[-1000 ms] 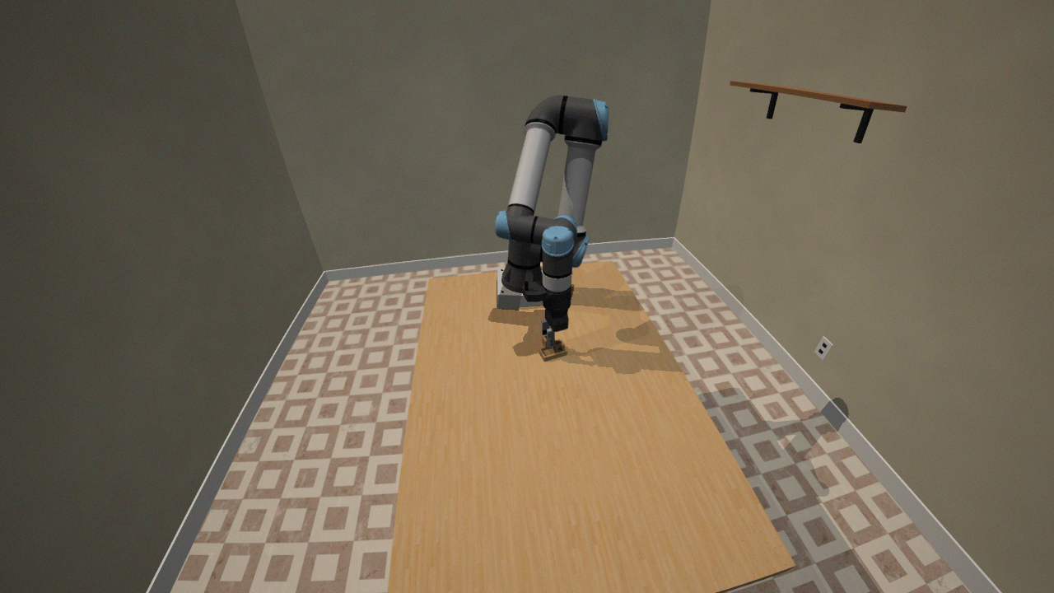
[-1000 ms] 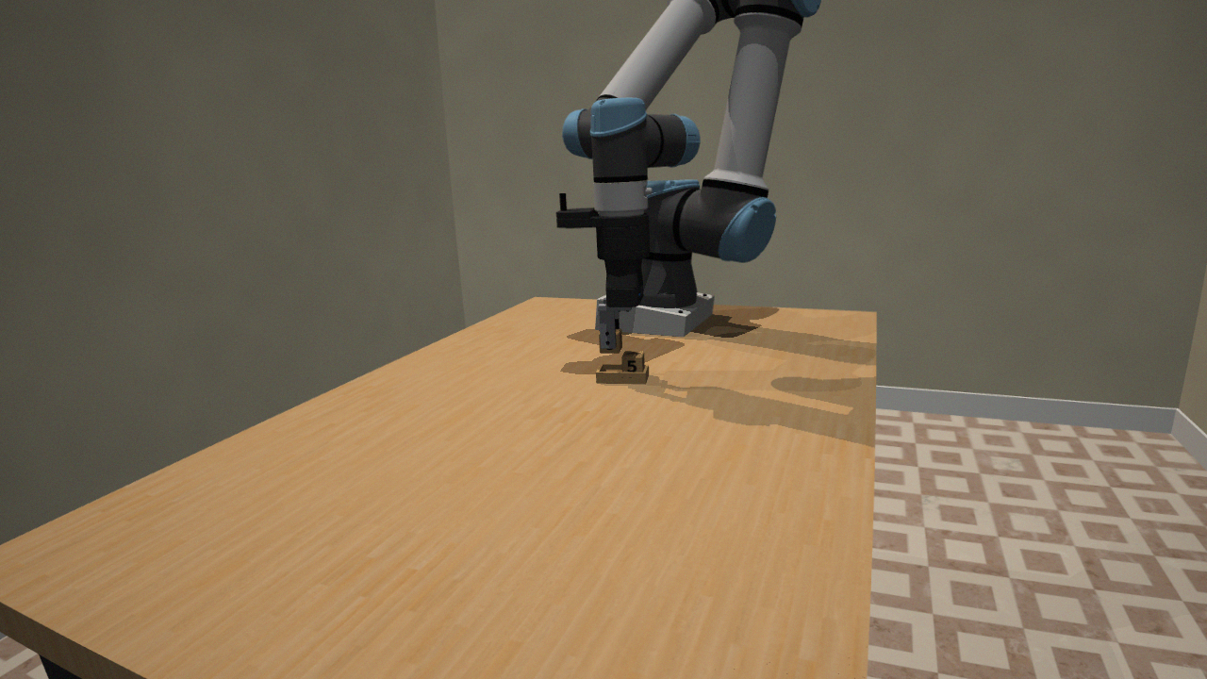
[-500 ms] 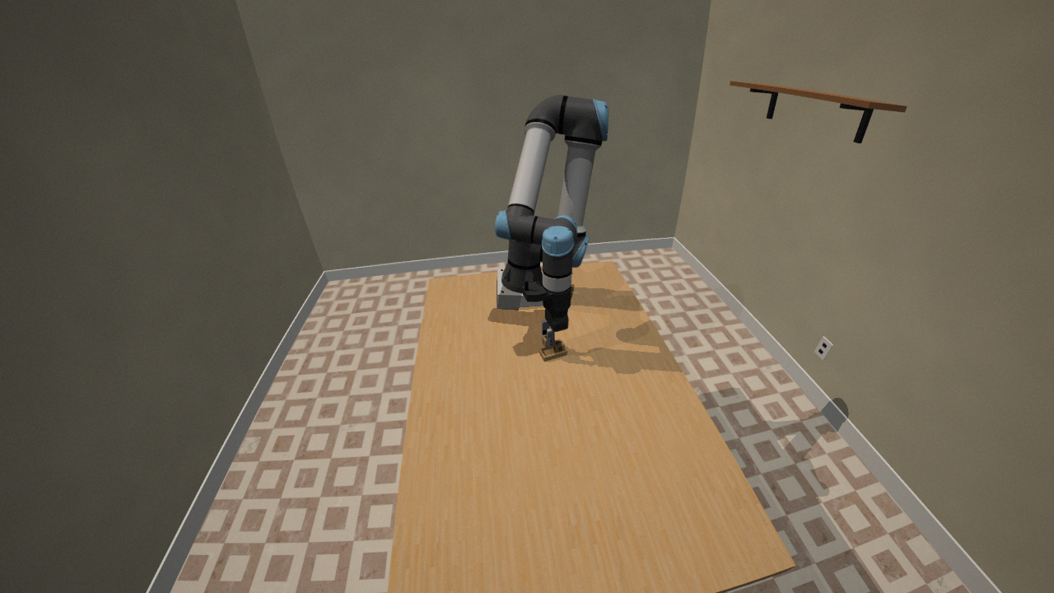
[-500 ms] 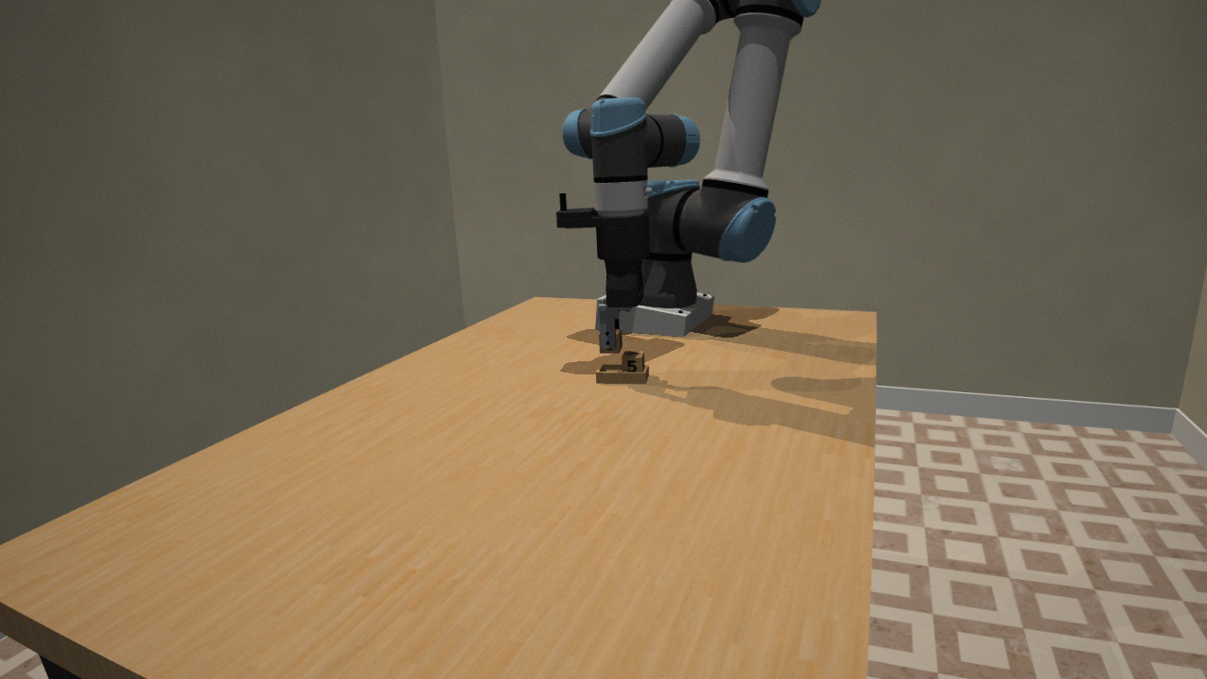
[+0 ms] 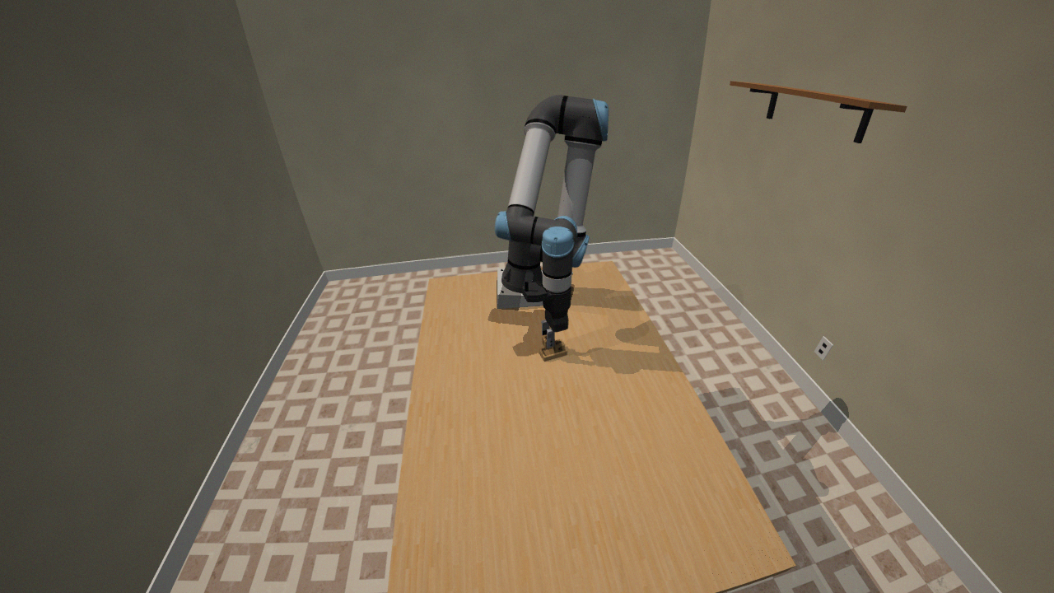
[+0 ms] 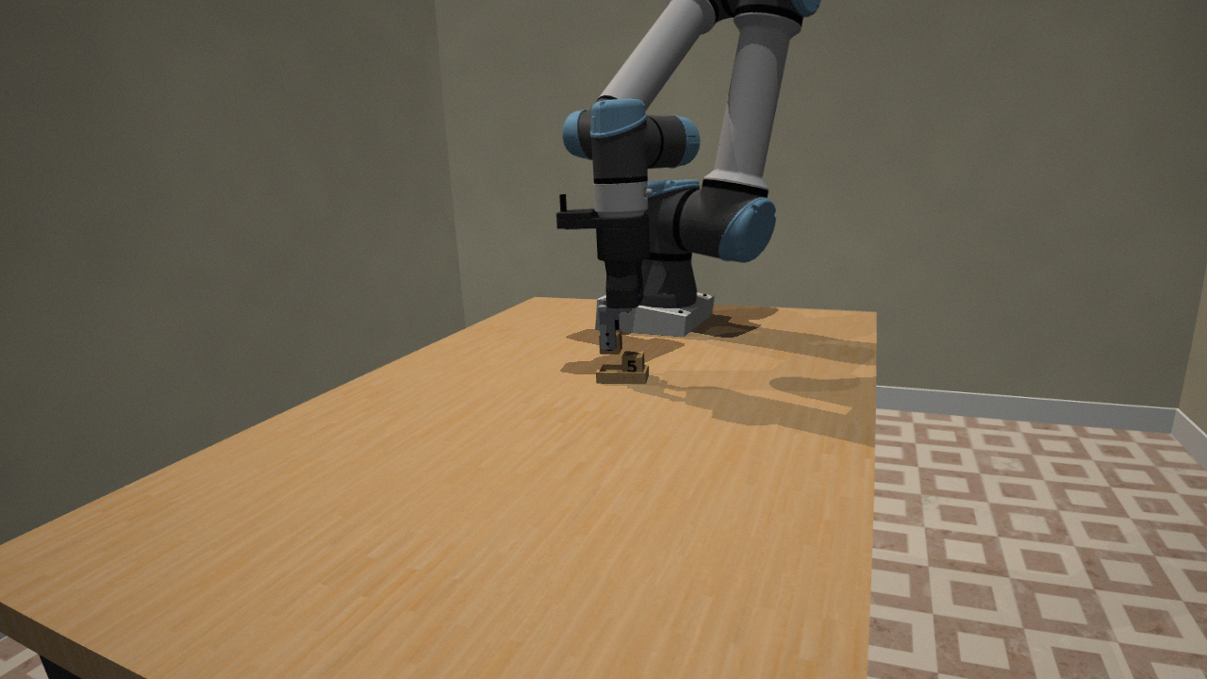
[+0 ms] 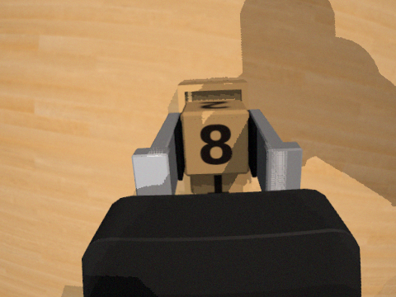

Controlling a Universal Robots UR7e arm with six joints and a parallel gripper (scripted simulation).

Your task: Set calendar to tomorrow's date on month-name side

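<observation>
Right now the wooden digit cube is 10 mm behind my hand, 30 mm to the left of it and 50 mm below it. Also, from my hand: wooden tray 10 mm behind, 20 mm to the left, 60 mm below.
</observation>
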